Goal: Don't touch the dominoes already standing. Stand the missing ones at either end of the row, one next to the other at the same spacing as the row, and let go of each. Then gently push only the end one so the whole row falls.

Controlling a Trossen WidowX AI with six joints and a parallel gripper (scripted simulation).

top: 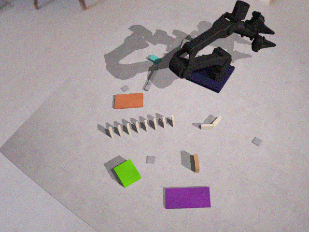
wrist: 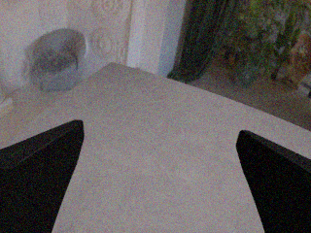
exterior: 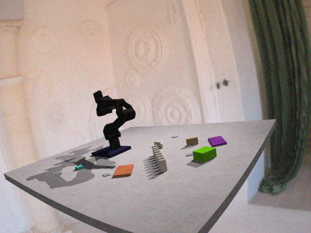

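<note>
Right now my gripper tip is 58 cm short of the tan block, 20 cm above it and 1 cm to the right of it. Also, from my gripper tip: orange slab (51 cm ahead, 41 cm to the right, 21 cm below); then teal block (49 cm to the right, 24 cm ahead, 21 cm below); then grey bar (42 cm to the right, 35 cm ahead, 21 cm below).
</note>
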